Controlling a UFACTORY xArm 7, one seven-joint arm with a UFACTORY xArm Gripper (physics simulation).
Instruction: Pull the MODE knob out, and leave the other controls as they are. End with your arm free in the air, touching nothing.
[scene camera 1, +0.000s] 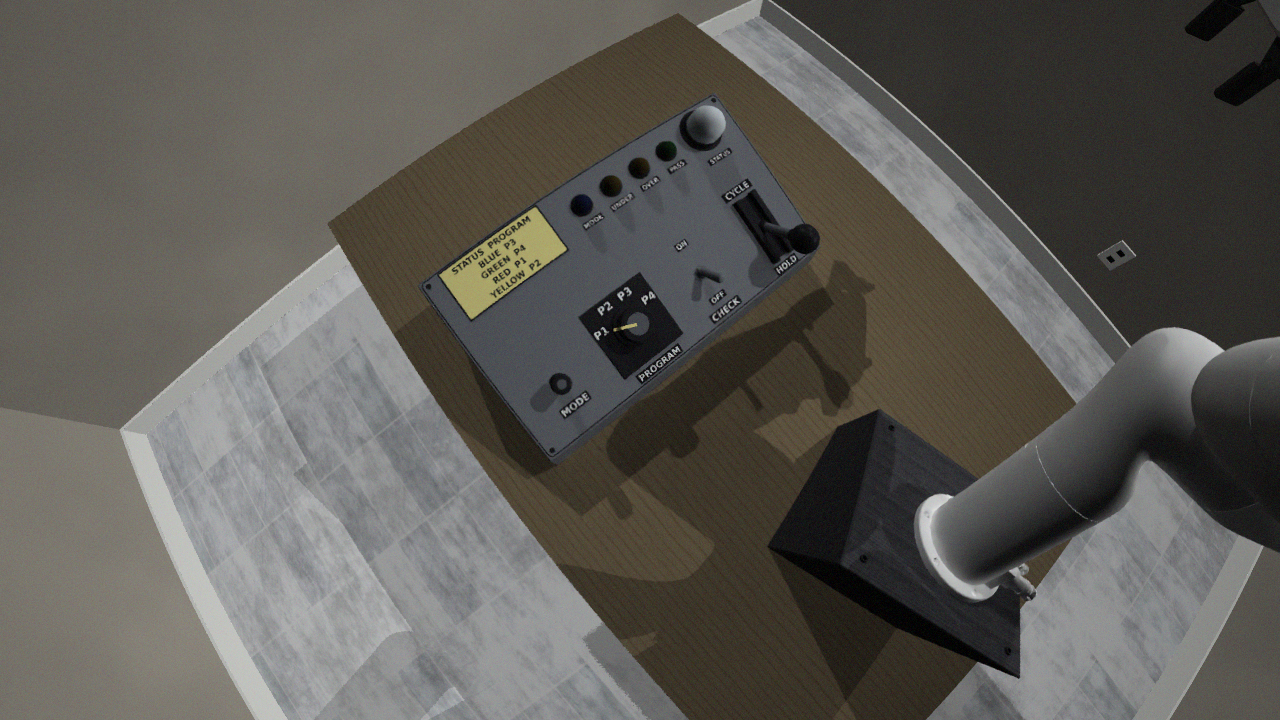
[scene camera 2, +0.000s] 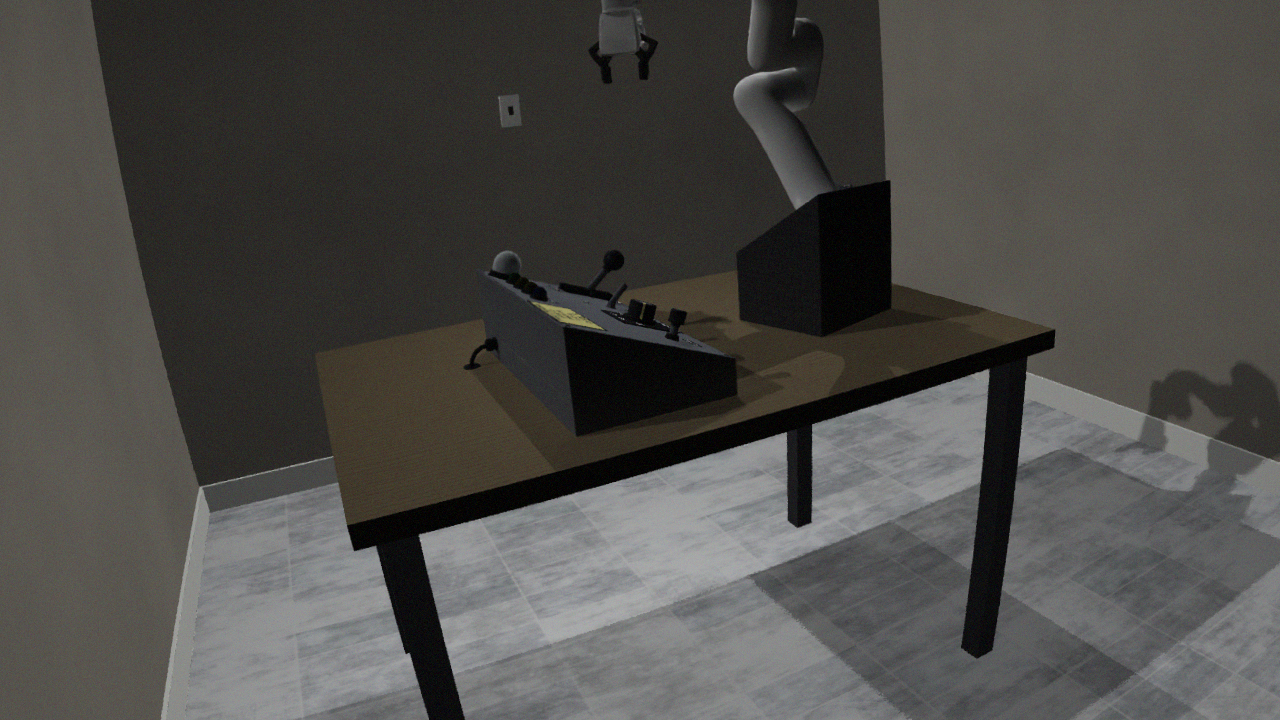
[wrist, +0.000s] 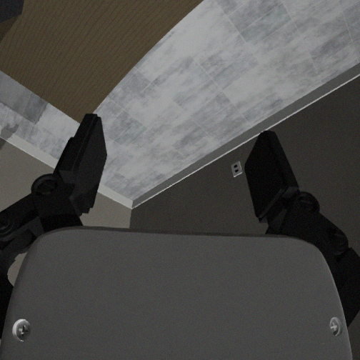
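Pixels of known places: gripper, fingertip midpoint: (scene camera 1: 1209, 66) (scene camera 2: 625, 81); arm's base at its link origin: (scene camera 1: 955, 547) (scene camera 2: 823, 211).
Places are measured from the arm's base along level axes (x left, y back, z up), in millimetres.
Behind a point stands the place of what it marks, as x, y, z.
Observation:
The grey control panel (scene camera 1: 501, 335) @[132, -564, -87] (scene camera 2: 653, 380) @[182, -556, -151] stands on the table. The round black MODE knob (scene camera 1: 560, 384) @[129, -462, -76] (scene camera 2: 676, 317) @[136, -474, -85] stands on a short stem above its sloped face, near the MODE label. The PROGRAM dial (scene camera 1: 637, 324) @[10, -446, -89] (scene camera 2: 640, 310) @[25, -463, -96] has its yellow line toward P1. The CHECK toggle (scene camera 1: 708, 274) @[-105, -422, -95] (scene camera 2: 617, 294) @[-104, -424, -97] sits between ON and OFF labels. The CYCLE lever (scene camera 1: 804, 238) @[-207, -352, -46] (scene camera 2: 613, 259) @[-203, -363, -57] is at the HOLD end. My gripper (scene camera 1: 1215, 60) @[-470, -121, 282] (scene camera 2: 625, 78) @[-470, -121, 282] (wrist: 179, 140) is open and empty, high in the air, well away from the panel. The MODE knob does not show in the wrist view.
A pale STATUS dome (scene camera 1: 705, 124) @[-247, -549, -19] (scene camera 2: 506, 262) @[-243, -566, -28] and a row of dark lamps line the panel's upper edge, beside a yellow STATUS PROGRAM card (scene camera 1: 503, 262) @[65, -620, -61] (scene camera 2: 569, 315) @[61, -613, -63]. My arm's black base block (scene camera 1: 819, 501) @[32, -133, -103] (scene camera 2: 778, 277) @[7, -136, -107] stands on the wooden table (scene camera 1: 483, 134) @[-122, -924, -207] (scene camera 2: 411, 420) @[-83, -837, -207] (wrist: 100, 45).

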